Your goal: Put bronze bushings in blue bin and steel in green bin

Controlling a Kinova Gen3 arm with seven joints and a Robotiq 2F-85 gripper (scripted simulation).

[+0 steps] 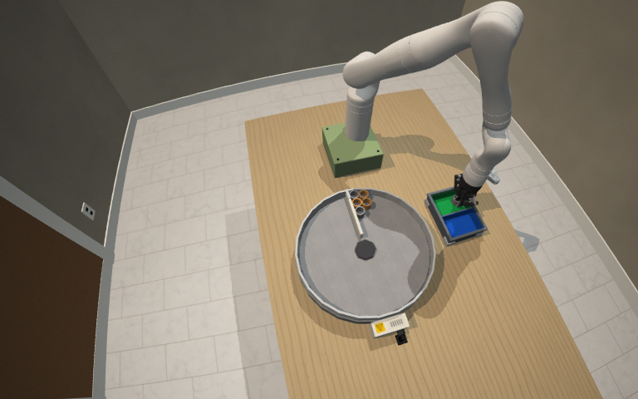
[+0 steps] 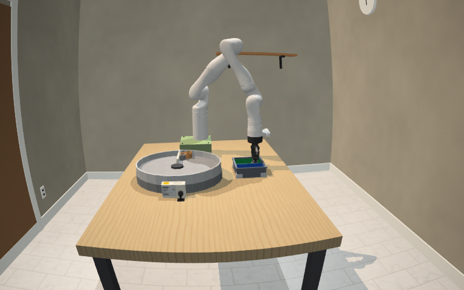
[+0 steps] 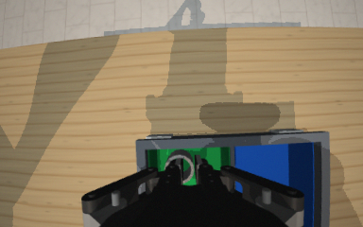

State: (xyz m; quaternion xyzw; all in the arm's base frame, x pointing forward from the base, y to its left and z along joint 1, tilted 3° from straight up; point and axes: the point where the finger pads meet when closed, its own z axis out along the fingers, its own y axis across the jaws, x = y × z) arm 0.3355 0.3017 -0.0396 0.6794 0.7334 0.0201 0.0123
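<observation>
Now: hand 5 cm short of the blue bin, 3 cm to the left of it and 1 cm above it. Also, from my hand: turntable: 12 cm ahead, 38 cm to the right, 2 cm above.
</observation>
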